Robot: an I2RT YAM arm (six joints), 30 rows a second.
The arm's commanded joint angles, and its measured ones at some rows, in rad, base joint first. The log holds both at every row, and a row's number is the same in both.
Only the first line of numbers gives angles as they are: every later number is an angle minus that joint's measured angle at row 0.
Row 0, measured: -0.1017 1.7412 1.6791 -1.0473 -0.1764 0.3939
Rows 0 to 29, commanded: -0.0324 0.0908 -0.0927 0.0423 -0.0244 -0.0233; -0.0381 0.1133 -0.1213 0.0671 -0.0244 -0.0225; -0.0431 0.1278 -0.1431 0.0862 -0.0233 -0.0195; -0.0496 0.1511 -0.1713 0.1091 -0.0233 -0.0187; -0.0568 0.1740 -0.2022 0.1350 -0.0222 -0.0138; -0.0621 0.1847 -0.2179 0.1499 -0.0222 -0.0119; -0.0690 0.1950 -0.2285 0.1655 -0.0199 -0.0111; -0.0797 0.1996 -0.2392 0.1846 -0.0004 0.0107; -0.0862 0.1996 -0.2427 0.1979 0.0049 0.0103; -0.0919 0.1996 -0.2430 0.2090 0.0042 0.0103; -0.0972 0.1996 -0.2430 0.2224 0.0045 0.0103; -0.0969 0.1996 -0.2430 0.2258 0.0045 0.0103; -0.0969 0.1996 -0.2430 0.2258 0.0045 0.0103; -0.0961 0.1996 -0.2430 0.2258 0.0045 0.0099; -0.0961 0.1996 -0.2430 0.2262 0.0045 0.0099; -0.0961 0.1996 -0.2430 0.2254 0.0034 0.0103; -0.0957 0.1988 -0.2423 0.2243 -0.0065 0.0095; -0.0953 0.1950 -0.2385 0.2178 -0.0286 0.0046; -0.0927 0.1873 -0.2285 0.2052 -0.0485 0.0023; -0.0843 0.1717 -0.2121 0.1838 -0.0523 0.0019; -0.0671 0.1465 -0.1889 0.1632 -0.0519 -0.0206; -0.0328 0.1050 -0.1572 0.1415 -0.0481 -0.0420; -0.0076 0.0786 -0.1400 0.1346 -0.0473 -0.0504; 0.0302 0.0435 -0.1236 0.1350 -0.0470 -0.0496; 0.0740 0.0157 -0.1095 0.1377 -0.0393 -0.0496; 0.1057 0.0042 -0.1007 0.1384 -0.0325 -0.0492; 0.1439 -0.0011 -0.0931 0.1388 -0.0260 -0.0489; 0.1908 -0.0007 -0.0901 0.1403 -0.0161 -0.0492; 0.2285 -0.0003 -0.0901 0.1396 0.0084 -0.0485; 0.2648 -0.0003 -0.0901 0.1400 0.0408 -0.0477
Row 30, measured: 0.1946 0.0004 -0.0950 0.1426 -0.0241 -0.0363
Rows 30 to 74, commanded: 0.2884 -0.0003 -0.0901 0.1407 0.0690 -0.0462; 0.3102 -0.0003 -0.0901 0.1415 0.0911 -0.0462; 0.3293 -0.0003 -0.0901 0.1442 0.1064 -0.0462; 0.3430 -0.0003 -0.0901 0.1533 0.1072 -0.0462; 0.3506 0.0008 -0.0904 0.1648 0.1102 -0.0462; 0.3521 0.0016 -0.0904 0.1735 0.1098 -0.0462; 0.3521 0.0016 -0.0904 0.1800 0.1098 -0.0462; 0.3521 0.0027 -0.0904 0.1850 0.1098 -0.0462; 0.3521 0.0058 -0.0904 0.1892 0.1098 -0.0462; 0.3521 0.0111 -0.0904 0.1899 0.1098 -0.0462; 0.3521 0.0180 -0.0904 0.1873 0.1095 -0.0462; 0.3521 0.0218 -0.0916 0.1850 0.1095 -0.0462; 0.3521 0.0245 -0.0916 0.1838 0.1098 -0.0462; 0.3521 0.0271 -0.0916 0.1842 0.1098 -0.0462; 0.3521 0.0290 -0.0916 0.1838 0.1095 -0.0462; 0.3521 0.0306 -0.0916 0.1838 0.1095 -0.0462; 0.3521 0.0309 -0.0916 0.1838 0.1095 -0.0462; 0.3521 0.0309 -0.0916 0.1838 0.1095 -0.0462; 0.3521 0.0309 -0.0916 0.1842 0.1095 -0.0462; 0.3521 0.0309 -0.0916 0.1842 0.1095 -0.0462; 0.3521 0.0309 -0.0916 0.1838 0.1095 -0.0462; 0.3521 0.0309 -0.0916 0.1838 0.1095 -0.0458; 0.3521 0.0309 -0.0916 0.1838 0.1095 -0.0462; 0.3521 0.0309 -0.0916 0.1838 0.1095 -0.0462; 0.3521 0.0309 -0.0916 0.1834 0.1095 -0.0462; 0.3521 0.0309 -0.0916 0.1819 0.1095 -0.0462; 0.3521 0.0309 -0.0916 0.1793 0.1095 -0.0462; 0.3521 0.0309 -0.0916 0.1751 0.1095 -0.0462; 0.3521 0.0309 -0.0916 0.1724 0.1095 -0.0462; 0.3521 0.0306 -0.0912 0.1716 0.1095 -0.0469; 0.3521 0.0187 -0.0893 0.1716 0.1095 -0.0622; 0.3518 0.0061 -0.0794 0.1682 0.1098 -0.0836; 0.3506 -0.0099 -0.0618 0.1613 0.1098 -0.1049; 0.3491 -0.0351 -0.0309 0.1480 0.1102 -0.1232; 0.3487 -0.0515 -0.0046 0.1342 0.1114 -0.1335; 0.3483 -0.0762 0.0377 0.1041 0.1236 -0.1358; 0.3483 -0.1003 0.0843 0.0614 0.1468 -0.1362; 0.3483 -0.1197 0.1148 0.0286 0.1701 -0.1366; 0.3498 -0.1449 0.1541 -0.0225 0.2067 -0.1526; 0.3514 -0.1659 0.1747 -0.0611 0.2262 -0.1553; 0.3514 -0.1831 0.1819 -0.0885 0.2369 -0.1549; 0.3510 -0.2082 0.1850 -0.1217 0.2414 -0.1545; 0.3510 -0.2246 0.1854 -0.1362 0.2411 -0.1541; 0.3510 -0.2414 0.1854 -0.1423 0.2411 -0.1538; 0.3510 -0.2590 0.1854 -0.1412 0.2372 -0.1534
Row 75, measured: 0.3457 -0.2292 0.1751 -0.1362 0.2117 -0.1431
